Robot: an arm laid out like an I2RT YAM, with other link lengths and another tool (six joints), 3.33 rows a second.
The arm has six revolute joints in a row. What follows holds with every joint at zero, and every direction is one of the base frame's.
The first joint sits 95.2 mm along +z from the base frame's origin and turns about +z.
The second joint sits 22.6 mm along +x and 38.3 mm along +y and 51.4 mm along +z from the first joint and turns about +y.
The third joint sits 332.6 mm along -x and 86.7 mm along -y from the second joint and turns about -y.
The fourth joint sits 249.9 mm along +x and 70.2 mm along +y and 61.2 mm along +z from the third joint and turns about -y.
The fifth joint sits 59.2 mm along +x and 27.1 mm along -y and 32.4 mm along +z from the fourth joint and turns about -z.
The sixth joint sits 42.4 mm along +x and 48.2 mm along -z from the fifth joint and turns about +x.
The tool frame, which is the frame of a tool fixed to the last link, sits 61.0 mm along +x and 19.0 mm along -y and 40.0 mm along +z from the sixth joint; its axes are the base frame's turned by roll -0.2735, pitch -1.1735 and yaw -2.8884 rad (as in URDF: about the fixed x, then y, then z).
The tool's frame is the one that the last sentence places.
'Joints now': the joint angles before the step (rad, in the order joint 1, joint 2, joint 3, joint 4, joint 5, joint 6). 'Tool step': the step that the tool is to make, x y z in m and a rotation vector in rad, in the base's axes. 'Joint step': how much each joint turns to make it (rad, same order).
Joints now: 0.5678 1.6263 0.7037 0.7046 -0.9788 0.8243
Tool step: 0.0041 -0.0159 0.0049 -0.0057 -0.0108 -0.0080
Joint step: -0.0510 -0.0270 0.0025 -0.0542 -0.0395 -0.0369
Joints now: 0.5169 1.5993 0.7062 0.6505 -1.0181 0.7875
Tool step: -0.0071 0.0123 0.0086 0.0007 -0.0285 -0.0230
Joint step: 0.0568 -0.0195 0.0066 0.0048 0.0810 0.0074
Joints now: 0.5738 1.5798 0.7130 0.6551 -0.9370 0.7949
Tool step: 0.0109 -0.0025 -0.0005 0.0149 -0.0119 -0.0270
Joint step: -0.0184 0.0255 0.0063 0.0478 0.0072 0.0131
